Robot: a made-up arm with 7 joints. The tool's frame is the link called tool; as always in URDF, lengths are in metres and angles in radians. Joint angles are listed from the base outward.
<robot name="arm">
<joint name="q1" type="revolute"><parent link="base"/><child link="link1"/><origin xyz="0 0 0.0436" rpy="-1.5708 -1.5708 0"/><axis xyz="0 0 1"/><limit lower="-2.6" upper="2.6"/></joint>
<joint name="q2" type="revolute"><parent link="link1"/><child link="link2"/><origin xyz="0.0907 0.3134 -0.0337" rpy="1.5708 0 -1.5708"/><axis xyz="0 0 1"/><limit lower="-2.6" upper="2.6"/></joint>
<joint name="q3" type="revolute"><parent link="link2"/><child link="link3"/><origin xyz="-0.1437 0.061 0.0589" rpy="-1.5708 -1.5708 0"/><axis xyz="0 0 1"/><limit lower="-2.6" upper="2.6"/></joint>
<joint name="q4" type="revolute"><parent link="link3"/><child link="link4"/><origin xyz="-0.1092 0.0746 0.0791" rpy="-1.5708 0 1.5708"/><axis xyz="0 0 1"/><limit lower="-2.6" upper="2.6"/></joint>
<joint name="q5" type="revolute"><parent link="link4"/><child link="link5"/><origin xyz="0.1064 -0.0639 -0.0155" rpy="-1.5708 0 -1.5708"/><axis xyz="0 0 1"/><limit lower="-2.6" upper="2.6"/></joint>
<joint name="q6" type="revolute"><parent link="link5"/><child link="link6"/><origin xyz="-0.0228 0.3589 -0.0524" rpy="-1.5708 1.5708 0"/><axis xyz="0 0 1"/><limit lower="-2.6" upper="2.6"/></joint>
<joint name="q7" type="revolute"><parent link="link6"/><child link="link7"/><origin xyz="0.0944 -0.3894 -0.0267" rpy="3.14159 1.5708 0"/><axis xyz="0 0 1"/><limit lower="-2.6" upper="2.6"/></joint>
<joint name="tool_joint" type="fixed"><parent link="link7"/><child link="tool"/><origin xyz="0.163 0.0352 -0.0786" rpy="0 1.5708 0"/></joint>
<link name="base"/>
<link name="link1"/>
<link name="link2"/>
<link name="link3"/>
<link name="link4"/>
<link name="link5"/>
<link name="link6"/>
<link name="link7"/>
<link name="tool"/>
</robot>
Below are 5 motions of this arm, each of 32 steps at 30 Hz.
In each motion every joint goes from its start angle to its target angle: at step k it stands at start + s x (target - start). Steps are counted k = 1, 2, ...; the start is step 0. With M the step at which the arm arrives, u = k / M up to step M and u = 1 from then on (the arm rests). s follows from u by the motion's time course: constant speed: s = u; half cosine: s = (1 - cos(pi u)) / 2; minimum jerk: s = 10 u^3 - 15 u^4 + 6 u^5.
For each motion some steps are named. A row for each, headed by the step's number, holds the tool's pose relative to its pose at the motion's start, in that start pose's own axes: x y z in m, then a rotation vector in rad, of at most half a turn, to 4 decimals.
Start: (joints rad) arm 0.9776 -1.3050 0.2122 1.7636 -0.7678 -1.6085 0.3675
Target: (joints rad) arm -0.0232 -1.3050 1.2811 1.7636 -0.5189 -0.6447 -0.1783
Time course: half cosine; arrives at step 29
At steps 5, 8, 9, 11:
5: 0.0804 -0.0501 0.0308 0.0667 -0.0080 -0.1295
8: 0.1860 -0.1419 0.0704 0.1638 -0.0241 -0.3212
9: 0.2244 -0.1854 0.0845 0.2032 -0.0324 -0.4008
11: 0.2977 -0.2917 0.1107 0.2888 -0.0546 -0.5785

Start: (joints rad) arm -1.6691 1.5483 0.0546 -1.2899 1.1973 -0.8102 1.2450
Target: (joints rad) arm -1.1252 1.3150 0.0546 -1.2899 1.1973 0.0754 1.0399
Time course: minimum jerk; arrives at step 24
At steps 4, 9, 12, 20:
4: 0.0313 0.0075 -0.0065 -0.0066 0.0421 -0.0200
9: 0.2299 0.0373 -0.0801 -0.0500 0.3183 -0.1701
12: 0.3859 0.0315 -0.1862 -0.0905 0.5620 -0.3347
20: 0.5748 -0.0750 -0.4543 -0.1824 1.0056 -0.7453

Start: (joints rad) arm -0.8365 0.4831 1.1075 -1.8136 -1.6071 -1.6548 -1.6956
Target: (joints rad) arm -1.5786 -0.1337 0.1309 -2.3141 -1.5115 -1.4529 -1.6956
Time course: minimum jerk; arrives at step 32
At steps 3, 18, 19, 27, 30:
3: 0.0044 0.0056 0.0001 -0.0003 -0.0001 0.0114
18: 0.1899 0.6236 0.0977 0.0653 -0.2195 0.9994
19: 0.1809 0.6855 0.1166 0.0851 -0.2572 1.0871
27: 0.0525 0.9818 0.2437 0.2484 -0.4922 1.5324
30: 0.0347 1.0044 0.2573 0.2690 -0.5161 1.5708

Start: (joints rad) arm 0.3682 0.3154 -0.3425 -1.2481 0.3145 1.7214 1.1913
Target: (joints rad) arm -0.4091 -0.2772 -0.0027 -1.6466 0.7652 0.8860 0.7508
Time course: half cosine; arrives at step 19
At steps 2, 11, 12, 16, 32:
2: -0.0114 -0.0072 0.0056 0.0055 -0.0248 0.0109
11: -0.2168 -0.2079 0.0706 0.2257 -0.5461 0.3330
12: -0.2326 -0.2388 0.0700 0.2667 -0.6076 0.3816
16: -0.2594 -0.3323 0.0565 0.4034 -0.7818 0.5297
32: -0.2608 -0.3545 0.0507 0.4397 -0.8221 0.5661

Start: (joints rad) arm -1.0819 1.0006 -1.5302 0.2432 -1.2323 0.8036 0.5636
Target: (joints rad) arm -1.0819 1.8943 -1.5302 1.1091 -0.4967 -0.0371 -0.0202
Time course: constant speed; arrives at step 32
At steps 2, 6, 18, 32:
2: -0.0149 -0.0048 -0.0505 -0.0724 -0.0565 0.0322
6: -0.0413 -0.0315 -0.1569 -0.2220 -0.1462 0.1110
18: -0.1065 -0.2609 -0.4434 -0.6885 -0.1913 0.4146
32: -0.2158 -0.6936 -0.5114 -1.1662 0.2267 0.7215

